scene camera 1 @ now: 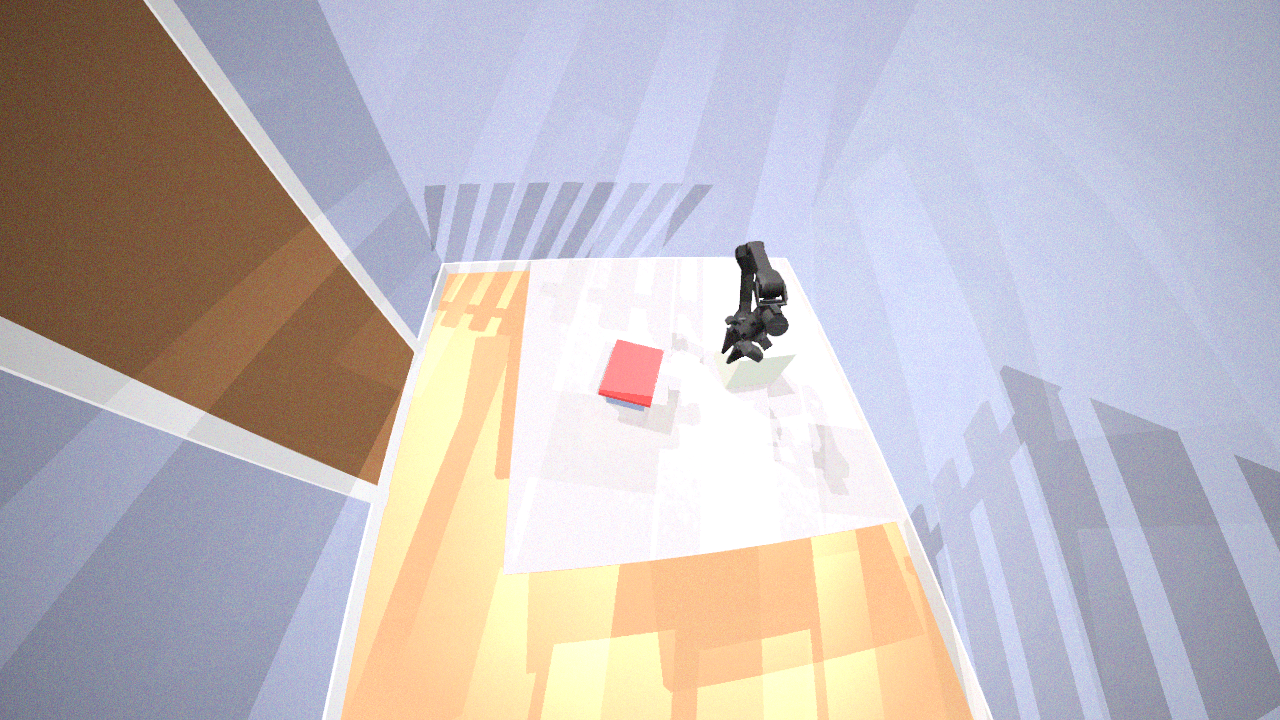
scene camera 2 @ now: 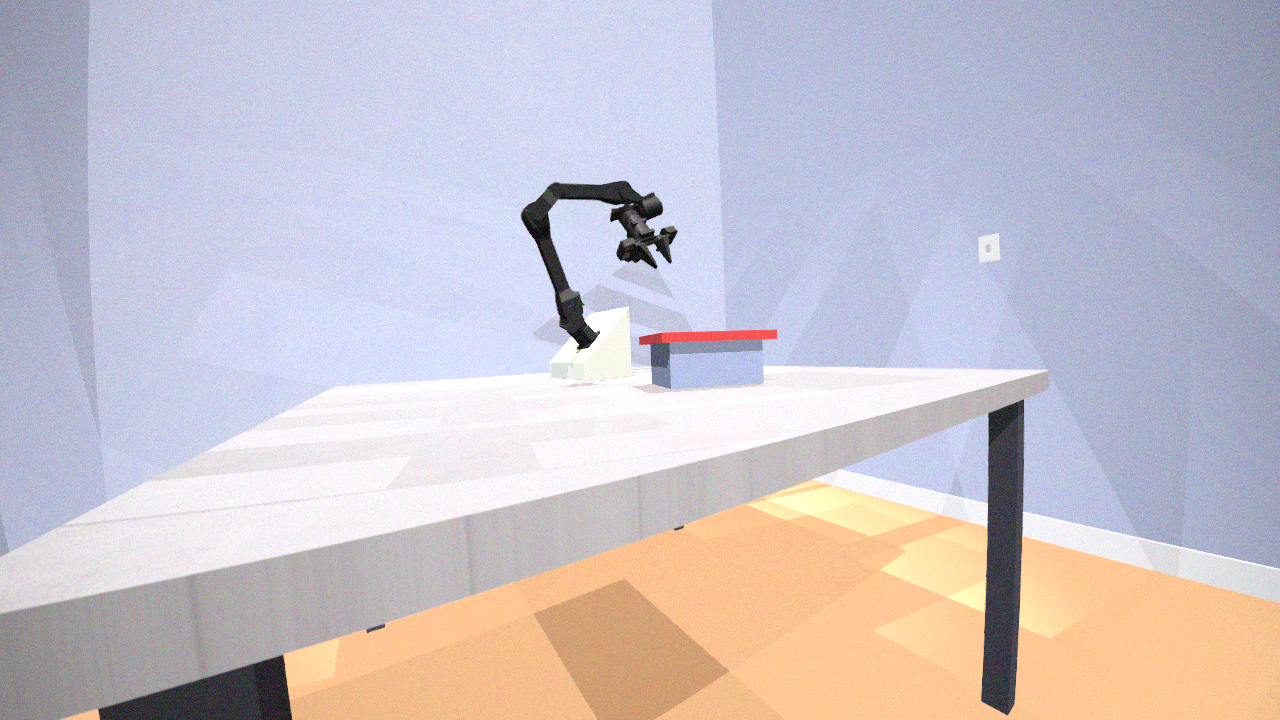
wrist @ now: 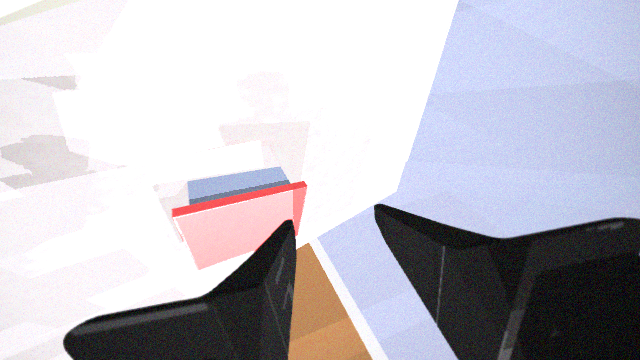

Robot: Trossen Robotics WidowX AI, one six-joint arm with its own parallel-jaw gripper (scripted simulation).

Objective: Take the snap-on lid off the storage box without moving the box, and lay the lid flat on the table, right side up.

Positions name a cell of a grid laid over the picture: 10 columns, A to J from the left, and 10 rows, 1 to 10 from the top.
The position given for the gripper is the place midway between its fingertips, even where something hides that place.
In view: the gripper (scene camera 2: F4), a red lid (scene camera 1: E6) and a blue-grey storage box (scene camera 2: F6).
The red lid also shows in scene camera 2 (scene camera 2: F5). The blue-grey storage box shows as well in the wrist view (wrist: D6). The gripper shows as well in scene camera 1 (scene camera 1: F5) and in the wrist view (wrist: F7).
